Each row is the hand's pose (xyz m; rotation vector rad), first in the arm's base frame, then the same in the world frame.
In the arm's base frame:
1: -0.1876 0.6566 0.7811 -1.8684 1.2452 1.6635
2: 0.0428 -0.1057 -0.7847 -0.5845 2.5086 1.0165
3: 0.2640 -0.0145 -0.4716 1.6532 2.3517 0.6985
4: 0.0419 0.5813 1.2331 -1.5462 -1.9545 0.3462
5: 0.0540 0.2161 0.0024 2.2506 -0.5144 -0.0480
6: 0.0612 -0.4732 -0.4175 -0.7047 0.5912 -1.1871
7: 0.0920 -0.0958 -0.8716 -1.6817 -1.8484 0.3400
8: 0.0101 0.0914 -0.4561 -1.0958 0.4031 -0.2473
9: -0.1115 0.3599 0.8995 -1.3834 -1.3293 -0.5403
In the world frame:
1: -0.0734 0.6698 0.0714 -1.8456 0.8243 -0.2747
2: 1.1072 -0.6309 0.0727 -0.4460 1.1453 0.0537
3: 0.8319 -0.4894 0.3165 0.8549 0.8187 1.1118
4: -0.5373 0.7083 0.2857 1.7549 1.5586 0.9413
5: 0.4838 -0.0626 0.1801 1.5974 -1.7477 1.5107
6: 0.6342 -0.8369 0.0089 0.4391 -0.6611 -1.7923
7: 1.1886 -0.6646 0.1208 1.8398 1.4684 1.0546
8: 0.8714 -0.3281 0.0966 -0.5983 -0.7758 -1.4199
9: -0.2930 0.4257 0.0752 1.1313 1.9139 1.9469

